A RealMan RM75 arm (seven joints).
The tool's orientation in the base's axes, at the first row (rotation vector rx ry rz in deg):
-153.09, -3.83, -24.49
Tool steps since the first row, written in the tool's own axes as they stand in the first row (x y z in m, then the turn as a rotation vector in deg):
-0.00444, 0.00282, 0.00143, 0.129, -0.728, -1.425
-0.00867, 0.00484, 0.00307, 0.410, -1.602, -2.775
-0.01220, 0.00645, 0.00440, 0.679, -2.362, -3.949
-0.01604, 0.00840, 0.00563, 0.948, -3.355, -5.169
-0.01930, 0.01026, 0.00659, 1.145, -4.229, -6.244
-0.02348, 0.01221, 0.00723, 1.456, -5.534, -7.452
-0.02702, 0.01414, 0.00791, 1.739, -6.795, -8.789
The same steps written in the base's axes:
-0.00349, -0.00186, -0.00375, -0.368, 0.054, 1.562
-0.00682, -0.00291, -0.00728, -0.587, 0.268, 3.165
-0.00961, -0.00374, -0.01017, -0.754, 0.454, 4.567
-0.01269, -0.00490, -0.01320, -0.960, 0.832, 6.104
-0.01531, -0.00612, -0.01579, -1.180, 1.164, 7.445
-0.01888, -0.00753, -0.01842, -1.378, 1.829, 9.112
-0.02184, -0.00892, -0.02089, -1.635, 2.399, 10.863

